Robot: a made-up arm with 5 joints. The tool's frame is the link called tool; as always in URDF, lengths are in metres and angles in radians. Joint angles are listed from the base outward.
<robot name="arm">
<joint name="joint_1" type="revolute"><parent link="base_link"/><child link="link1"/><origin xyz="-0.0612 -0.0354 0.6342" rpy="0 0 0"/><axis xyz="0.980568 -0.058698 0.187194"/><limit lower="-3.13" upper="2.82"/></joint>
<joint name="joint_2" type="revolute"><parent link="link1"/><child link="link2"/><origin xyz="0.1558 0.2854 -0.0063" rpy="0 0 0"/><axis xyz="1 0 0"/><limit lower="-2.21" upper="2.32"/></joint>
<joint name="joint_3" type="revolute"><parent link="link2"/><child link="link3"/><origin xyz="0.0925 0.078 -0.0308" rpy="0 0 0"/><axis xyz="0 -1 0"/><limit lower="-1.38" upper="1.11"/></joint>
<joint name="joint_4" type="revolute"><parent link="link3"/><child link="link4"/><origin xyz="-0.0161 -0.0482 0.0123" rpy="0 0 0"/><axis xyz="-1 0 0"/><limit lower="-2.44" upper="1.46"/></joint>
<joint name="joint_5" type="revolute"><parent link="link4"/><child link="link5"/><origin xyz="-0.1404 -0.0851 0.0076" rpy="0 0 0"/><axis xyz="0 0 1"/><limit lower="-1.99" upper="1.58"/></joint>
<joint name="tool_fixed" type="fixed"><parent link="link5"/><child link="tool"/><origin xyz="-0.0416 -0.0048 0.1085" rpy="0 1.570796 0"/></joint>
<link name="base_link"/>
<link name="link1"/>
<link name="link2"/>
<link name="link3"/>
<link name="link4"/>
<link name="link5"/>
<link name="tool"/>
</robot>
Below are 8 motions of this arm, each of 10 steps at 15 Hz.
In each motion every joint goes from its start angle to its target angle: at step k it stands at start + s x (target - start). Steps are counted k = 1, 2, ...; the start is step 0. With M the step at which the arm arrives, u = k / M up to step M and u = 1 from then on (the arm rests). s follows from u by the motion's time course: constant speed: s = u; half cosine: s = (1 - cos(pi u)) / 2; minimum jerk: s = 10 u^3 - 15 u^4 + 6 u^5.
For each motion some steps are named. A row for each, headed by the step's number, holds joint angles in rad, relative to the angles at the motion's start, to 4 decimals.
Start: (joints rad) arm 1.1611 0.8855 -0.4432 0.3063 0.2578
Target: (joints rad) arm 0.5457 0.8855 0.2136 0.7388 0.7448
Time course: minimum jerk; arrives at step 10
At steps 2, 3, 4, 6, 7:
2: -0.0356 0.0000 0.0380 0.0251 0.0282
3: -0.1004 0.0000 0.1071 0.0705 0.0794
4: -0.1954 0.0000 0.2085 0.1373 0.1546
6: -0.4200 0.0000 0.4483 0.2952 0.3324
7: -0.5150 0.0000 0.5497 0.3620 0.4076

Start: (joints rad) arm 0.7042 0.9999 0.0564 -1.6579 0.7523
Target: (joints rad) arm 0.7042 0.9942 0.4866 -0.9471 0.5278
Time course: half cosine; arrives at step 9
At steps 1, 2, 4, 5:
1: 0.0000 -0.0002 0.0130 0.0214 -0.0068
2: 0.0000 -0.0007 0.0503 0.0831 -0.0263
4: 0.0000 -0.0024 0.1777 0.2937 -0.0928
5: 0.0000 -0.0033 0.2525 0.4171 -0.1317

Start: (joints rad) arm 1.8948 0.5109 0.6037 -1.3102 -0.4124
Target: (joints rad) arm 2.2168 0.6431 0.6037 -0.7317 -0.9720
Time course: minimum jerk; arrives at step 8
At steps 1, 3, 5, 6, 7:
1: 0.0052 0.0021 0.0000 0.0093 -0.0090
3: 0.0886 0.0364 0.0000 0.1592 -0.1540
5: 0.2334 0.0958 0.0000 0.4193 -0.4056
6: 0.2887 0.1185 0.0000 0.5186 -0.5017
7: 0.3168 0.1301 0.0000 0.5692 -0.5506

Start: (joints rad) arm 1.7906 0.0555 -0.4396 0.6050 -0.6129
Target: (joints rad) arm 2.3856 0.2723 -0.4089 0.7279 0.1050
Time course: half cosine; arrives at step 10
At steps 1, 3, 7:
1: 0.0146 0.0053 0.0008 0.0030 0.0176
3: 0.1226 0.0447 0.0063 0.0253 0.1480
7: 0.4724 0.1721 0.0244 0.0976 0.5699

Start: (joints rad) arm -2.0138 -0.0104 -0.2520 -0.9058 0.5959
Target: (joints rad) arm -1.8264 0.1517 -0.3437 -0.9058 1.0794
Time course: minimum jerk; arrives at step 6
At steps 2, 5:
2: 0.0393 0.0340 -0.0192 0.0000 0.1015
5: 0.1807 0.1563 -0.0884 0.0000 0.4663

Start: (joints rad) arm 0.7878 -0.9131 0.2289 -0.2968 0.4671
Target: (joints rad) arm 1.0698 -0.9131 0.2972 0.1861 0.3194
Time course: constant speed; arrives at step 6
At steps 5, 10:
5: 0.2350 0.0000 0.0569 0.4024 -0.1231
10: 0.2820 0.0000 0.0683 0.4829 -0.1477

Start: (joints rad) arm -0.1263 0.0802 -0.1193 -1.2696 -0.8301
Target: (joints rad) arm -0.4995 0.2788 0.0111 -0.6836 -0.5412
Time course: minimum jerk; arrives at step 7
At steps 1, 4, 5, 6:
1: -0.0087 0.0046 0.0030 0.0136 0.0067
4: -0.2359 0.1255 0.0824 0.3704 0.1826
5: -0.3192 0.1699 0.1115 0.5012 0.2471
6: -0.3645 0.1940 0.1274 0.5724 0.2822

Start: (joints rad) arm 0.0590 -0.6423 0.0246 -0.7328 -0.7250
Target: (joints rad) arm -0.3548 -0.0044 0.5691 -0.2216 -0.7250
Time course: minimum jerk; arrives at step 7
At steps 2, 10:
2: -0.0599 0.0923 0.0788 0.0740 0.0000
10: -0.4138 0.6379 0.5445 0.5112 0.0000

